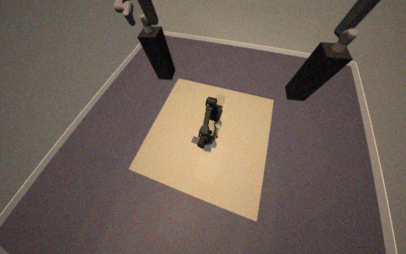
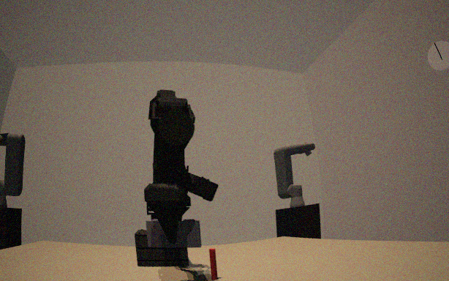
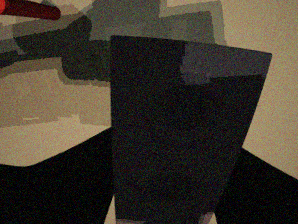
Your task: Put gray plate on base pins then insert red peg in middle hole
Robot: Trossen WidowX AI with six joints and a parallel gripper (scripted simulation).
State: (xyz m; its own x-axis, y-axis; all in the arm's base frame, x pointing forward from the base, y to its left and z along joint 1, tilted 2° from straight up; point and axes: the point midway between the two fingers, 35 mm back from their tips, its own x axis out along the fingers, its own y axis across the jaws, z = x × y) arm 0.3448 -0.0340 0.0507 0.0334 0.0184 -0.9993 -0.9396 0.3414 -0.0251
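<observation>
Now: the base 10 cm below my gripper tip, 9 cm to the right of it and 2 cm behind it. The rest, counted from my gripper tip: gray plate (3 cm above); then red peg (11 cm to the left, 9 cm behind, 7 cm below).
</observation>
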